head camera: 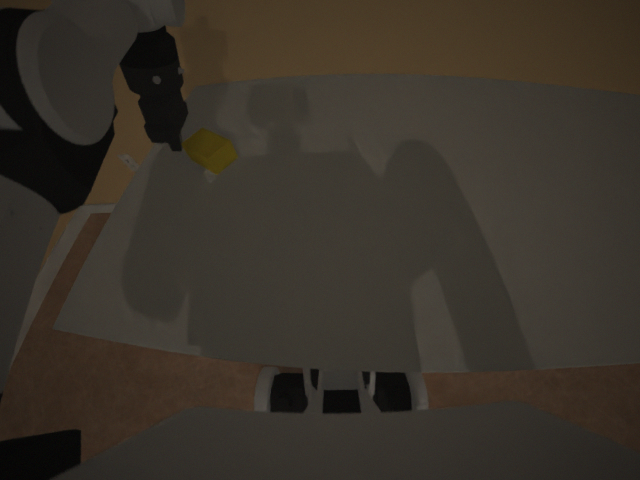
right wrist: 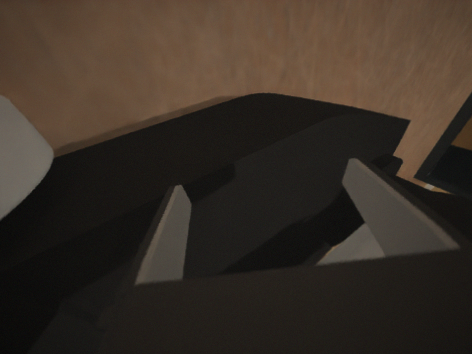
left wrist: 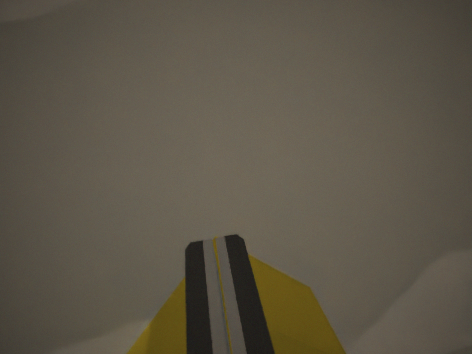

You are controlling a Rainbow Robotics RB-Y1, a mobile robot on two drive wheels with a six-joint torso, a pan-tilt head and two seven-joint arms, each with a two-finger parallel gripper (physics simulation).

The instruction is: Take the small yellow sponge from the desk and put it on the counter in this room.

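Frame: origin at the robot's base, x ahead, y left, z up, level; millimetres.
Seen in the pictures: left gripper, fingertip midpoint: (head camera: 177, 149) (left wrist: 216, 255); right gripper, fingertip midpoint: (right wrist: 263, 183).
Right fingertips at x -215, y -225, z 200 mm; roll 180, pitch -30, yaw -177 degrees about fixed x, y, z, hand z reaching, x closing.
Observation:
A point is followed by its place in that frame.
The small yellow sponge (head camera: 210, 150) @[y 242, x 505, z 766 mm] sits on the pale desk top (head camera: 366, 224) @[y -49, x 343, z 721 mm] near its far left corner. My left gripper (head camera: 174, 141) @[y 336, x 539, z 756 mm] points down at the sponge's left side, its tip touching it. In the left wrist view the left gripper's two fingers (left wrist: 220, 242) @[y 336, x 539, z 756 mm] are pressed together with no gap, and the sponge (left wrist: 284, 309) @[y 304, x 566, z 751 mm] shows on both sides behind them, not between them. My right gripper (right wrist: 263, 183) @[y -225, x -215, z 200 mm] is open and empty, with dark parts of my own body behind it.
The desk fills most of the head view, with an ochre wall (head camera: 366, 38) @[y -119, x 932, z 801 mm] behind it and brown floor (head camera: 151, 390) @[y 847, x -38, z 1 mm] in front. A black and white frame (head camera: 339, 390) @[y 3, x 63, z 415 mm] shows at the desk's near edge.

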